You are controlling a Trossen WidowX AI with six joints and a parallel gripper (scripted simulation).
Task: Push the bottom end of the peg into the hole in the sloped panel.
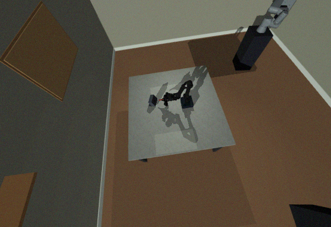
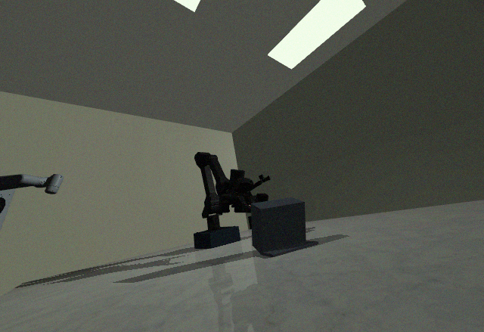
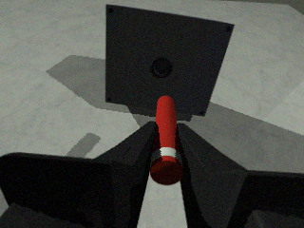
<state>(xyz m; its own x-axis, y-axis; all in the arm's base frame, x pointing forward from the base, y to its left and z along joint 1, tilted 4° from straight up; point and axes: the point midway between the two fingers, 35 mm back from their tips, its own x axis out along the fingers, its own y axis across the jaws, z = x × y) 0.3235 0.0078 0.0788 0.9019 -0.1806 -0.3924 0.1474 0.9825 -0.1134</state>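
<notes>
Right now the sloped panel is 13 cm ahead of my gripper tip, 2 cm to the right of it and 4 cm below it. From my gripper tip the other things lie so: round red peg (1 cm behind, 1 cm above); then thin foot plate (15 cm ahead, 2 cm to the right, 10 cm below).
</notes>
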